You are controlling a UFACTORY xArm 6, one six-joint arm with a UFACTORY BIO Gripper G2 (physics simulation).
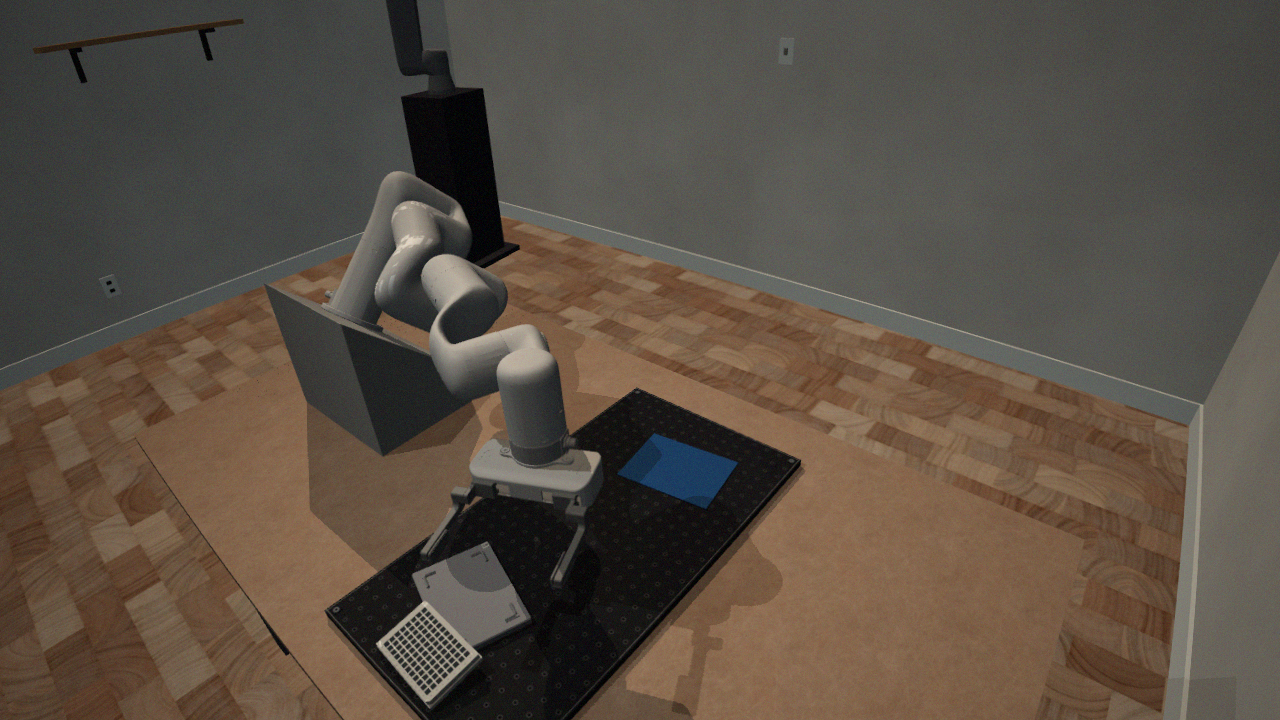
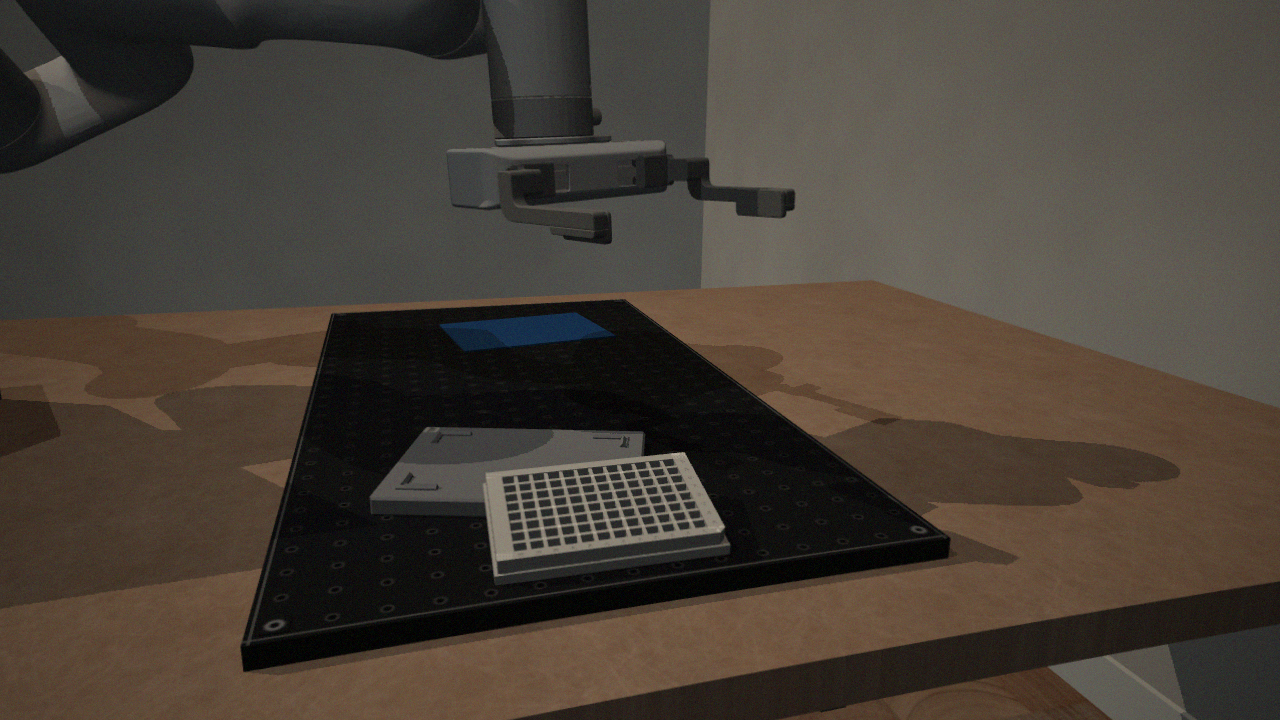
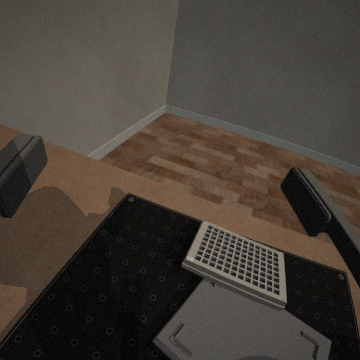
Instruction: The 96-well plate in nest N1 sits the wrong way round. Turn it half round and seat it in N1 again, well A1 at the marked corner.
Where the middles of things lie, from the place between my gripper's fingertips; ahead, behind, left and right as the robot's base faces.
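The 96-well plate (image 2: pixel 547 522) is 90 mm behind my hand, 50 mm to the right of it and 160 mm below it. As for the flat blue rectangle (image 1: pixel 695 476), it is 20 mm ahead of my hand, 430 mm to the left of it and 170 mm below it. The grey nest (image 2: pixel 457 464) is 40 mm to the left of my hand, 110 mm behind it and 170 mm below it.
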